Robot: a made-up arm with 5 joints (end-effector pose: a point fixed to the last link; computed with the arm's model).
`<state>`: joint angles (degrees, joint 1 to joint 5).
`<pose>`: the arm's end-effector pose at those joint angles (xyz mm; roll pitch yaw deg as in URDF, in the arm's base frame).
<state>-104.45 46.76 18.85 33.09 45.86</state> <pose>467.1 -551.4 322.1 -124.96 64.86 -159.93</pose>
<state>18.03 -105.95 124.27 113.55 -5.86</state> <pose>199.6 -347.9 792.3 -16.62 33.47 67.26</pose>
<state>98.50 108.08 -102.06 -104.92 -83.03</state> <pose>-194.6 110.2 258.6 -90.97 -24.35 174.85</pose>
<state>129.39 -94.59 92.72 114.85 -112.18</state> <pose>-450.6 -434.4 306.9 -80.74 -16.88 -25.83</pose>
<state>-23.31 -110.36 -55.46 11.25 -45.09</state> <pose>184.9 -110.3 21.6 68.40 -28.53 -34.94</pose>
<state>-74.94 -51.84 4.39 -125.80 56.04</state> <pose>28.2 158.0 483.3 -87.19 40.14 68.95</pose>
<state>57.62 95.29 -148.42 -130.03 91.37</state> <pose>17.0 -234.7 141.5 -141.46 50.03 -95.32</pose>
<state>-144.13 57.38 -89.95 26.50 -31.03</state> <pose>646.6 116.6 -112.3 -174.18 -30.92 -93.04</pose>
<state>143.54 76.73 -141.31 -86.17 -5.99</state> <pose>-330.9 -47.5 124.3 -34.21 50.91 -121.01</pose>
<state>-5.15 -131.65 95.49 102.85 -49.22</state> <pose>377.1 -380.8 748.3 -36.78 47.83 59.68</pose>
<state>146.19 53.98 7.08 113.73 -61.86</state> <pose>247.8 -93.5 -459.2 0.87 -20.77 113.23</pose>
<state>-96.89 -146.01 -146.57 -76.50 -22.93</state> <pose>285.7 -12.3 408.9 -63.58 52.98 -161.48</pose>
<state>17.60 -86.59 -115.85 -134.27 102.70</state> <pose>-248.1 25.0 856.8 -61.29 -60.38 -12.47</pose>
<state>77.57 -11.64 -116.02 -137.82 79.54</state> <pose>-352.3 0.1 599.5 -51.40 -30.24 -31.61</pose>
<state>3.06 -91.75 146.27 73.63 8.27</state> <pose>308.2 -94.4 817.1 -20.83 48.34 88.09</pose>
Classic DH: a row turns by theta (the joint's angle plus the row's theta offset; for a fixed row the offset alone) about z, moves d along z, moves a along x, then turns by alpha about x. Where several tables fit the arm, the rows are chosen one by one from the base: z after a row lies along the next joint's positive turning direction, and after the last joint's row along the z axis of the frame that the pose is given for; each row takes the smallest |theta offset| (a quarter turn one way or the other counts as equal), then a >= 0, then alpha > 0; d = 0 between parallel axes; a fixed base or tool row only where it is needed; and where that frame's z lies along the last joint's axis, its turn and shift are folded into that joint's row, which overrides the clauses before.
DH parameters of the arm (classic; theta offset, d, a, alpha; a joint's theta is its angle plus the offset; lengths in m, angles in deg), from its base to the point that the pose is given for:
base (fixed): 0 0.16 0 90
joint 1: -86.82 0 -0.3606 180
joint 2: -86.82 -0.13 -0.06 90
joint 3: 90 -0.1 0 90
joint 4: 90 -0.3 0.1 -90
joint 5: -90 0.32 0.05 -90
tool (fixed): 0 0.02 0 0

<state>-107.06 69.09 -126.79 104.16 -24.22</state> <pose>246.8 77.0 501.7 -73.28 4.87 -76.43</pose>
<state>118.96 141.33 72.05 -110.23 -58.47</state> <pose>-520.1 -320.6 247.7 -95.15 4.49 14.58</pose>
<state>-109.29 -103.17 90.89 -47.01 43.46</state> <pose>424.8 -405.7 288.5 -50.09 -31.41 122.73</pose>
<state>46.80 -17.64 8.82 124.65 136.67</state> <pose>-67.7 -101.2 -172.0 139.96 47.62 -83.25</pose>
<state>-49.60 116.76 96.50 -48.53 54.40</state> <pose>250.3 -404.2 158.3 108.42 21.41 33.17</pose>
